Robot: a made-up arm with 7 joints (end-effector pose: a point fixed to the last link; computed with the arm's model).
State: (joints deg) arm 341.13 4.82 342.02 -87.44 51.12 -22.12 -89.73
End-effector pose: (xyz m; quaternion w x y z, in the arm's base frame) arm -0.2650 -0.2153 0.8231 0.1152 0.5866 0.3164 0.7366
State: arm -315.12 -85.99 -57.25 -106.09 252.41 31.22 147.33
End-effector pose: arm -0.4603 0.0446 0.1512 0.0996 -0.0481 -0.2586 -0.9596
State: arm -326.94 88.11 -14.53 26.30 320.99 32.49 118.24
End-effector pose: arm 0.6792 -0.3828 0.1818 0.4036 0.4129 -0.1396 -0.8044
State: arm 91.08 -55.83 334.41 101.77 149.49 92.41 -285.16
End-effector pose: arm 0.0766 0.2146 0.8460 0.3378 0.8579 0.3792 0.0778
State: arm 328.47 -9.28 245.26 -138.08 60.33 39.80 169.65
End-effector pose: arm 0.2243 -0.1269 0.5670 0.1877 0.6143 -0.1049 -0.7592
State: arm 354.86 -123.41 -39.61 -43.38 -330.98 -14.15 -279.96
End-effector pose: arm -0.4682 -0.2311 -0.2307 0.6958 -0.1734 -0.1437 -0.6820
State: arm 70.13 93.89 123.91 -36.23 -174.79 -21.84 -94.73
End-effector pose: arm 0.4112 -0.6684 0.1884 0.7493 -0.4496 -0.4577 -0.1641
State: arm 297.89 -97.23 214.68 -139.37 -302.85 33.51 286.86
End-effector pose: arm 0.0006 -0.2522 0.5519 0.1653 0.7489 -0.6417 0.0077
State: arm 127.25 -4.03 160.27 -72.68 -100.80 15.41 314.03
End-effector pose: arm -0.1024 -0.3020 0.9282 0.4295 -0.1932 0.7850 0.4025
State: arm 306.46 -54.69 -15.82 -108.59 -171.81 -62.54 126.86
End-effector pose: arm -0.2105 -0.4984 0.3156 0.0574 -0.2474 -0.6078 -0.7524
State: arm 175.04 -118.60 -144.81 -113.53 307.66 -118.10 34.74
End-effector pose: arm 0.3727 0.1199 0.3849 0.5304 -0.6472 -0.3146 -0.4482
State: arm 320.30 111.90 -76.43 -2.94 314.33 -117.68 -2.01
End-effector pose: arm 0.5561 0.3477 0.0283 0.7647 -0.5832 0.1769 0.2091
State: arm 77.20 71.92 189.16 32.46 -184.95 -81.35 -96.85
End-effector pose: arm 0.1562 -0.5541 0.7687 0.3570 0.9155 0.1842 -0.0237
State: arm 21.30 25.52 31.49 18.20 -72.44 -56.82 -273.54
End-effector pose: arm 0.3034 -0.2505 1.0371 0.3545 -0.6844 0.6358 0.0417
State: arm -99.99 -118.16 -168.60 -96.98 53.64 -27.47 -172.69
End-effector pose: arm 0.1889 -0.4866 0.4681 0.0792 -0.8769 -0.3930 0.2653
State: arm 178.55 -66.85 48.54 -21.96 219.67 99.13 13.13
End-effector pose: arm 0.6807 -0.1178 0.5421 0.1107 0.1683 0.6384 0.7429
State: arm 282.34 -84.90 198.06 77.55 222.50 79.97 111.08
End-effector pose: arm -0.1686 -0.5823 0.0987 0.6076 -0.6419 0.1095 0.4547
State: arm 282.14 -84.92 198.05 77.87 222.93 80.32 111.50
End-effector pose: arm -0.1657 -0.5809 0.0979 0.6046 -0.6417 0.1067 0.4597
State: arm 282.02 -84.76 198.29 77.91 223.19 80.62 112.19
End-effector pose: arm -0.1654 -0.5812 0.0999 0.5987 -0.6419 0.1098 0.4664
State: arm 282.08 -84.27 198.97 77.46 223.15 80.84 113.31
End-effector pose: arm -0.1698 -0.5845 0.1072 0.5878 -0.6426 0.1234 0.4759
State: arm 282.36 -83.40 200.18 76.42 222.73 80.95 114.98
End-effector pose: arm -0.1801 -0.5909 0.1208 0.5706 -0.6431 0.1497 0.4883
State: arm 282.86 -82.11 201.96 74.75 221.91 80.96 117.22
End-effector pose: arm -0.1960 -0.6001 0.1421 0.5459 -0.6423 0.1895 0.5034
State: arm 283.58 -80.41 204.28 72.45 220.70 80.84 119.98
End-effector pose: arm -0.2172 -0.6112 0.1718 0.5135 -0.6386 0.2415 0.5198
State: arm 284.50 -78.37 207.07 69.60 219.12 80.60 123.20
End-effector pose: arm -0.2421 -0.6223 0.2098 0.4733 -0.6299 0.3035 0.5358
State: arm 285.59 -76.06 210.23 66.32 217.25 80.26 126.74
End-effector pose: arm -0.2691 -0.6315 0.2555 0.4265 -0.6147 0.3718 0.5496
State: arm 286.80 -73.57 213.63 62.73 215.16 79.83 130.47
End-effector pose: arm -0.2959 -0.6372 0.3073 0.3744 -0.5925 0.4422 0.5597
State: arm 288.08 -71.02 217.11 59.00 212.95 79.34 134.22
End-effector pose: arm -0.3203 -0.6386 0.3627 0.3195 -0.5638 0.5103 0.5653
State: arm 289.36 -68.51 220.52 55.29 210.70 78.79 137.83
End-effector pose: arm -0.3408 -0.6357 0.4188 0.2648 -0.5306 0.5725 0.5663
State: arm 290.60 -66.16 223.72 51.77 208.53 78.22 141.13
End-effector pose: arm -0.3567 -0.6290 0.4721 0.2132 -0.4953 0.6260 0.5633
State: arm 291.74 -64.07 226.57 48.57 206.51 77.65 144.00
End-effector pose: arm -0.3678 -0.6202 0.5198 0.1672 -0.4611 0.6697 0.5576
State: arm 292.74 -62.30 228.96 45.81 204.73 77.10 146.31
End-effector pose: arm -0.3749 -0.6107 0.5602 0.1290 -0.4310 0.7033 0.5504
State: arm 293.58 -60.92 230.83 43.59 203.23 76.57 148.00
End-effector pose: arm -0.3794 -0.6019 0.5917 0.1001 -0.4068 0.7278 0.5430
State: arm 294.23 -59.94 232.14 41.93 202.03 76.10 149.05
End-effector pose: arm -0.3821 -0.5949 0.6142 0.0807 -0.3902 0.7442 0.5361
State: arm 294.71 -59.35 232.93 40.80 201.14 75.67 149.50
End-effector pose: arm -0.3840 -0.5902 0.6284 0.0703 -0.3809 0.7541 0.5304
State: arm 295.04 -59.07 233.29 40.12 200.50 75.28 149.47
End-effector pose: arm -0.3856 -0.5876 0.6358 0.0673 -0.3777 0.7593 0.5257
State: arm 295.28 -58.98 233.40 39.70 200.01 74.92 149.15
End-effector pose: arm -0.3871 -0.5863 0.6393 0.0686 -0.3783 0.7616 0.5217
